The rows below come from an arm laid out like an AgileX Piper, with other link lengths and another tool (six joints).
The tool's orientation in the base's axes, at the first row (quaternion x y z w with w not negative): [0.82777, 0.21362, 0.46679, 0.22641]
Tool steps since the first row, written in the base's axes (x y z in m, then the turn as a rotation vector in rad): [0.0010, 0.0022, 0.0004, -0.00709, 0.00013, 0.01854]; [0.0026, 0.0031, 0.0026, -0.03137, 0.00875, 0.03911]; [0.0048, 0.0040, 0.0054, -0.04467, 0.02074, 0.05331]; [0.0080, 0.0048, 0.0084, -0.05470, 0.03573, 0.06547]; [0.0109, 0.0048, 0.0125, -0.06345, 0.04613, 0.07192]
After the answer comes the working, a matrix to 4 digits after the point.
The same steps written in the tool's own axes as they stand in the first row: [0.0020, -0.0014, 0.0003, 0.00925, 0.00953, -0.01475]; [0.0047, -0.0006, 0.0005, 0.01655, 0.01094, -0.04687]; [0.0082, 0.0006, 0.0010, 0.02663, 0.00754, -0.06709]; [0.0122, 0.0021, 0.0022, 0.03858, 0.00101, -0.08406]; [0.0163, 0.0049, 0.0029, 0.04468, -0.00492, -0.09647]
The tool's axes in the first row as the columns of a matrix, in the base's axes (rounded; the answer above uses it unrounded):
[0.4729, 0.1423, 0.8695]
[0.5650, -0.8062, -0.1754]
[0.6761, 0.5743, -0.4617]

